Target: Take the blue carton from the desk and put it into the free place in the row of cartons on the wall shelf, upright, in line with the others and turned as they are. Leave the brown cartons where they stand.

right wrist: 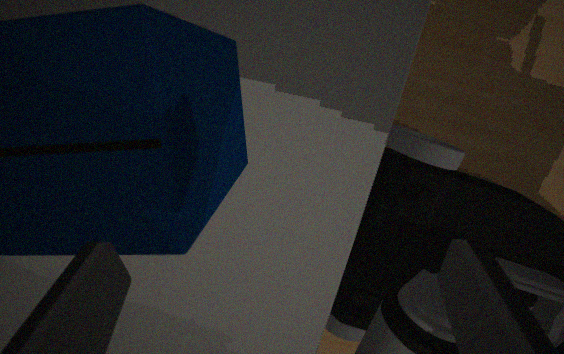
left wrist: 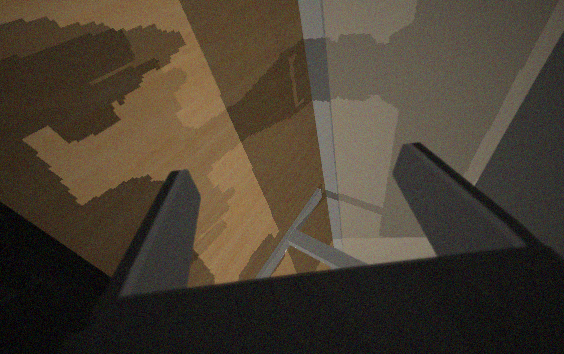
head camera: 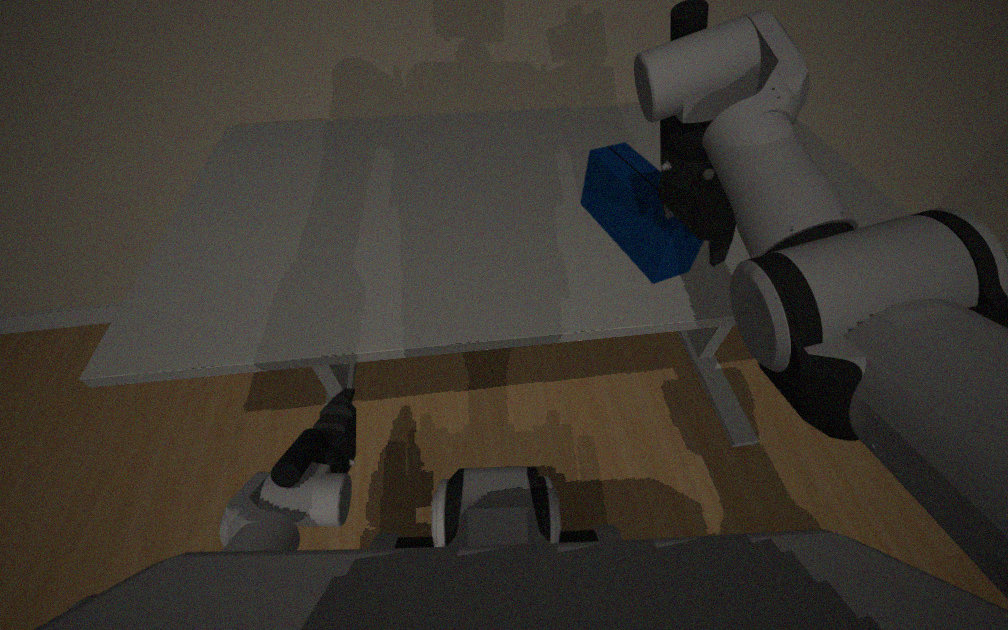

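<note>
The blue carton [head camera: 631, 215] [right wrist: 100, 100] is at the right part of the grey desk [head camera: 245, 245] [right wrist: 290, 200] [left wrist: 367, 145], with a thin dark line along one face. My right gripper [head camera: 695, 236] [right wrist: 278, 260] is open and empty, close beside the carton's right side in the head view. In the right wrist view one finger overlaps the carton's lower edge and the other is well off to its right; whether they touch is unclear. My left gripper [head camera: 346, 395] [left wrist: 296, 171] is open and empty, low in front of the desk. The wall shelf and brown cartons do not show.
The desk's front edge [head camera: 446, 350] runs across the head view, with a slanted leg [head camera: 717, 393] below at the right. Wooden floor [head camera: 594, 423] lies in front. The wall [head camera: 185, 66] is behind the desk. Dark shadows cross the desk and floor.
</note>
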